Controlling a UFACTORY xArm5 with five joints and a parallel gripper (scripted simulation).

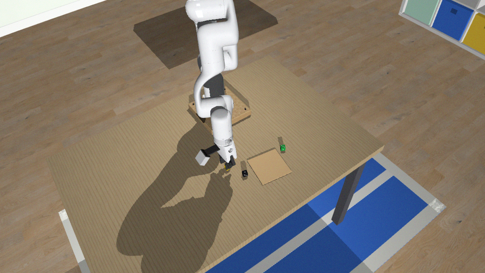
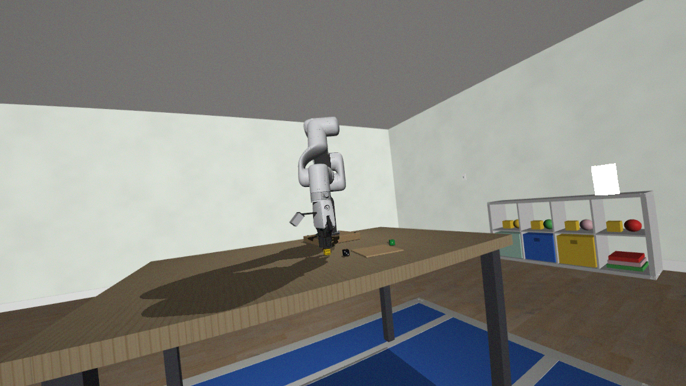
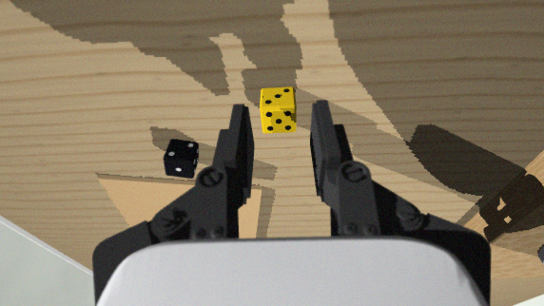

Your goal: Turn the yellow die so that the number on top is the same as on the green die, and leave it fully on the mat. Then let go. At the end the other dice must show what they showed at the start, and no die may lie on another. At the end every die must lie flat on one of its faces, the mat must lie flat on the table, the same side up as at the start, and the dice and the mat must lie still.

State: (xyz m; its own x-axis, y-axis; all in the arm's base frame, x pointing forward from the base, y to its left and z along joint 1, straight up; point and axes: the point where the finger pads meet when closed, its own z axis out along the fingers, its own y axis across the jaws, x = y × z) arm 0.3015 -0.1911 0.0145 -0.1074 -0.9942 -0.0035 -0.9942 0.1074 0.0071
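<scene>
My hand is 40 mm above the yellow die. Round my hand: tan mat (120 mm ahead, 140 mm to the left, 40 mm below); green die (90 mm ahead, 250 mm to the left, 40 mm below); black die (80 mm ahead, 30 mm to the left, 40 mm below).
</scene>
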